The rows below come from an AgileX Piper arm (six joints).
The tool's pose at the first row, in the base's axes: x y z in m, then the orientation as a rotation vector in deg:
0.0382, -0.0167, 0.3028, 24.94, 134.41, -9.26
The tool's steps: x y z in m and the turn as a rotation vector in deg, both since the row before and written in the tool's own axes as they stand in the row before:
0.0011, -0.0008, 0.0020, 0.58, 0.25, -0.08
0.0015, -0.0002, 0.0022, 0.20, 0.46, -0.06
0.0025, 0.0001, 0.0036, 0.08, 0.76, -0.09
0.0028, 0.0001, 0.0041, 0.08, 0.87, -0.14
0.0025, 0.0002, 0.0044, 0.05, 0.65, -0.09
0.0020, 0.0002, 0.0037, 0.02, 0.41, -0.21
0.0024, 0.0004, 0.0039, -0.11, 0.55, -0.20
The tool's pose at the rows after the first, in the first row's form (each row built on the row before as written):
0.0385, -0.0176, 0.3006, 25.17, 134.68, -9.94
0.0388, -0.0179, 0.2980, 25.28, 135.15, -10.12
0.0394, -0.0180, 0.2937, 25.35, 135.92, -10.12
0.0401, -0.0182, 0.2888, 25.38, 136.81, -10.12
0.0411, -0.0184, 0.2838, 25.42, 137.47, -10.10
0.0420, -0.0186, 0.2797, 25.26, 137.93, -10.14
0.0428, -0.0185, 0.2752, 25.07, 138.52, -10.00

